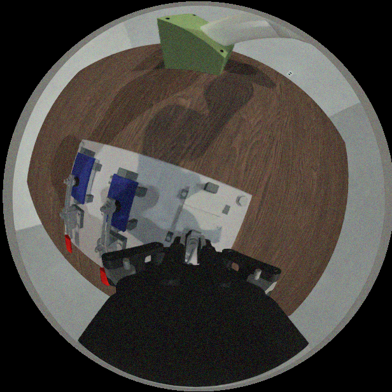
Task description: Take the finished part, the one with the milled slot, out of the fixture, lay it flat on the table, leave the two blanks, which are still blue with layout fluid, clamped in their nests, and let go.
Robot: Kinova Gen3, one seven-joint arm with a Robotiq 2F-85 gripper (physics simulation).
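The pale fixture plate lies at an angle on the brown table. Two blue blanks sit in their nests at its left, each under a grey toggle clamp. Farther right are small grey locating blocks and a light patch, where I cannot make out the slotted part's outline clearly. My gripper is at the plate's lower edge, right of the blanks. Its fingers are close together around a grey metal piece that looks like a clamp arm. The gripper body hides what lies below.
Red clamp handle tips stick out at the plate's lower left, the nearer one beside my left finger linkage. A green wedge-shaped block stands at the far side, with a pale rounded shape over it. A round stud is at the plate's right corner.
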